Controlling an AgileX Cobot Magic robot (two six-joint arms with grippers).
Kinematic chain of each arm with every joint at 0, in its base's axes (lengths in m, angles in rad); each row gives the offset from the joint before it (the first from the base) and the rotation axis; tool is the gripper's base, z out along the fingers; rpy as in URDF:
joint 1: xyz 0 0 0.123 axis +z
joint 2: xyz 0 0 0 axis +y
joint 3: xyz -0.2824 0 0.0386 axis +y
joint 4: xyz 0.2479 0 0.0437 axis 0.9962 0 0.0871
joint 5: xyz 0 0 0 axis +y
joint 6: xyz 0.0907 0 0.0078 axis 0.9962 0 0.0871
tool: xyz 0 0 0 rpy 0 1.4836 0
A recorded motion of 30 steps. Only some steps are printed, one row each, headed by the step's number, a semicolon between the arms.
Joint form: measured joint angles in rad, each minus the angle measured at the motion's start. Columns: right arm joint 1, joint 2, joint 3, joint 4, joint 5, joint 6; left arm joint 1, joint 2, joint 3, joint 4, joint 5, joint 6.
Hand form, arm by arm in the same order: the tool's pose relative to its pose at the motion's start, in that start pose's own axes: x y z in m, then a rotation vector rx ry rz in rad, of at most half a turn. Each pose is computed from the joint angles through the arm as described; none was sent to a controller.
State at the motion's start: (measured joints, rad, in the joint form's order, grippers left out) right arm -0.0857 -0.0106 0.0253 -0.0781 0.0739 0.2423; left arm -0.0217 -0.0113 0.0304 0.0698 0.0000 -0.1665
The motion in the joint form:
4: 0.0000 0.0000 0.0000 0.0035 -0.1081 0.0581; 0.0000 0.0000 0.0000 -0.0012 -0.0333 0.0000
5: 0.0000 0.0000 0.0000 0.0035 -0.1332 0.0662; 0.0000 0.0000 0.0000 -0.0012 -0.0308 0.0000
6: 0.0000 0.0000 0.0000 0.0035 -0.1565 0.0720; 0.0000 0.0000 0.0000 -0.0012 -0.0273 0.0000
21: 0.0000 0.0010 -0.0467 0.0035 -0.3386 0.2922; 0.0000 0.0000 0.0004 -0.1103 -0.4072 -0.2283
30: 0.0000 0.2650 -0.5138 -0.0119 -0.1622 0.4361; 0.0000 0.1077 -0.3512 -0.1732 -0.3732 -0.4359
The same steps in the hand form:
4: -0.0095 0.0023 -0.0005 -0.0290 -0.1041 0.0615; -0.0030 -0.0005 0.0000 0.0055 -0.0328 -0.0012
5: -0.0117 0.0029 -0.0008 -0.0363 -0.1282 0.0696; -0.0028 -0.0005 0.0000 0.0051 -0.0304 -0.0012
6: -0.0138 0.0034 -0.0011 -0.0430 -0.1505 0.0754; -0.0025 -0.0004 0.0000 0.0045 -0.0269 -0.0012
21: -0.0447 0.0097 -0.0087 -0.1425 -0.3583 0.2918; -0.0359 -0.0020 -0.0074 0.0914 -0.3984 -0.3339
30: -0.1666 0.0289 -0.0060 -0.1647 -0.3795 0.4179; -0.1417 -0.0103 -0.0219 0.2077 -0.5899 -0.5942

